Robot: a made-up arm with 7 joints. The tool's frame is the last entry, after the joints.
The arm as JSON. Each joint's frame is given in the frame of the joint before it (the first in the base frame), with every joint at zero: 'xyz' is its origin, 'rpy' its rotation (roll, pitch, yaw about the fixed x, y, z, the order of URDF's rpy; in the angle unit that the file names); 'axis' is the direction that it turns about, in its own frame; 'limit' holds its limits. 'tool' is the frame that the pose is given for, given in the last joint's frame.
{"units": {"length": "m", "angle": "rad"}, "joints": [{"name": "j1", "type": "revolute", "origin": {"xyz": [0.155, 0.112, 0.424], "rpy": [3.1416, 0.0, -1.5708]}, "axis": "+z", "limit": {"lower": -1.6, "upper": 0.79}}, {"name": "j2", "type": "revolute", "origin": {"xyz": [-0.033, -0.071, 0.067], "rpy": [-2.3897, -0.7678, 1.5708]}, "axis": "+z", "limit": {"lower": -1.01, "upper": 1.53}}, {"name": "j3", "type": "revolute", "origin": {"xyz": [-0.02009, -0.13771, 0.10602], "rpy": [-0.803, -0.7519, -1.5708]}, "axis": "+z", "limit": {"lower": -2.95, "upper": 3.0}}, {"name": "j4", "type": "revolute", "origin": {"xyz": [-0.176, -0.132, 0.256], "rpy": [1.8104, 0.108, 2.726]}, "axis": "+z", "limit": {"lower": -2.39, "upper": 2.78}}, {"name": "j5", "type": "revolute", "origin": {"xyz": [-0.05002, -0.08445, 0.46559], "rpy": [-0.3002, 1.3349, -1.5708]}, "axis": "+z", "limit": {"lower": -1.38, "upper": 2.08}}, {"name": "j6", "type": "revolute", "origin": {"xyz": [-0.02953, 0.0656, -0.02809], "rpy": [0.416, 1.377, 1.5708]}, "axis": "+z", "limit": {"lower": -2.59, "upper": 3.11}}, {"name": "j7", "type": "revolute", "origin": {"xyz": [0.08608, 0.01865, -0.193], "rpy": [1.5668, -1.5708, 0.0]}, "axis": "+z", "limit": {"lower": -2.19, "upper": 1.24}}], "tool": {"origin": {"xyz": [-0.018, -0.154, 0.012], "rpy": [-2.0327, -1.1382, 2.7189]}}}
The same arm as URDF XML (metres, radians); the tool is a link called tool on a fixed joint. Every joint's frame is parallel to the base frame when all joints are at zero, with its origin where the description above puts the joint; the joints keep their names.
<robot name="arm">
<joint name="tool_fixed" type="fixed"><parent link="link7"/><child link="tool"/><origin xyz="-0.154 0.018 0.012" rpy="-2.0328 -1.1382 1.1481"/></joint>
<joint name="j7" type="revolute"><parent link="link6"/><child link="link7"/><origin xyz="-0.086 0.193 -0.019" rpy="0 0 0"/><axis xyz="0 0 1"/><limit lower="-2.19" upper="1.24"/></joint>
<joint name="j6" type="revolute"><parent link="link5"/><child link="link6"/><origin xyz="-0.04 -0.042 -0.051" rpy="0 0 0"/><axis xyz="0 -1 0"/><limit lower="-2.59" upper="3.11"/></joint>
<joint name="j5" type="revolute"><parent link="link4"/><child link="link5"/><origin xyz="0.186 0.239 -0.367" rpy="0 0 0"/><axis xyz="0.981577 -0.176196 -0.073898"/><limit lower="-1.38" upper="2.08"/></joint>
<joint name="j4" type="revolute"><parent link="link3"/><child link="link4"/><origin xyz="-0.256 -0.176 0.132" rpy="0 0 0"/><axis xyz="0.235905 0.415609 -0.878418"/><limit lower="-2.39" upper="2.78"/></joint>
<joint name="j3" type="revolute"><parent link="link2"/><child link="link3"/><origin xyz="0.026 0.173 0.002" rpy="0 0 0"/><axis xyz="-1 0 0"/><limit lower="-2.95" upper="3"/></joint>
<joint name="j2" type="revolute"><parent link="link1"/><child link="link2"/><origin xyz="0.071 0.033 -0.067" rpy="0 0 0"/><axis xyz="-0.507302 0.683003 0.525502"/><limit lower="-1.01" upper="1.53"/></joint>
<joint name="j1" type="revolute"><parent link="base_link"/><child link="link1"/><origin xyz="0.155 0.112 0.424" rpy="0 0 0"/><axis xyz="0 0 -1"/><limit lower="-1.6" upper="0.79"/></joint>
<link name="base_link"/>
<link name="link1"/>
<link name="link2"/>
<link name="link3"/>
<link name="link4"/>
<link name="link5"/>
<link name="link6"/>
<link name="link7"/>
<link name="tool"/>
</robot>

